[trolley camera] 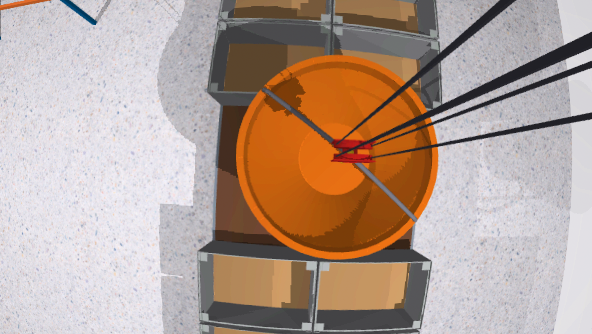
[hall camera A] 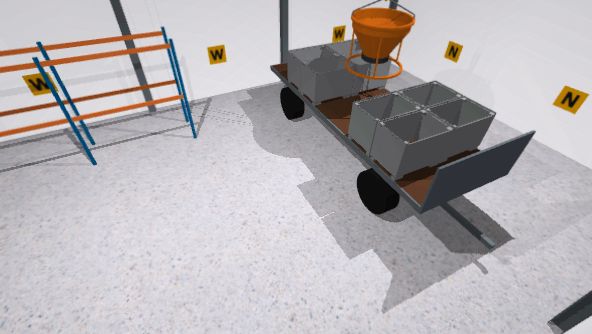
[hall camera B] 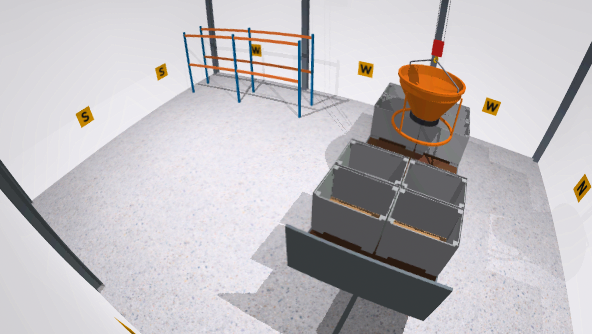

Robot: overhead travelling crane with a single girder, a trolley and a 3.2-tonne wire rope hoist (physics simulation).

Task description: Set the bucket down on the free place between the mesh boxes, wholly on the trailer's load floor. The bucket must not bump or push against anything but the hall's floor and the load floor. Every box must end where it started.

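The orange bucket (hall camera A: 383, 37) (hall camera B: 431, 97) (trolley camera: 320, 215) hangs upright by its bail from the hook (hall camera B: 435, 59) (trolley camera: 353, 151), its foot ring in the air above the trailer. The brown load floor (hall camera A: 336, 113) (trolley camera: 231, 205) shows between the near mesh boxes (hall camera A: 435, 142) (hall camera B: 345, 217) (trolley camera: 316, 320) and the far mesh boxes (hall camera A: 325, 82) (hall camera B: 389, 117) (trolley camera: 240, 98). In the trolley camera view the bucket's rim covers part of the far boxes and passes the load floor's right edge; a strip of load floor shows left of it. The bucket hides its own foot ring there.
A blue and orange rack (hall camera A: 179, 85) (hall camera B: 299, 80) stands by the W wall. The trailer's grey end board (hall camera A: 480, 170) (hall camera B: 365, 272) stands beyond the near boxes, with the drawbar (hall camera A: 467, 224) (hall camera B: 346, 314) below. Steel columns (hall camera A: 284, 30) (hall camera B: 562, 102) stand along the walls.
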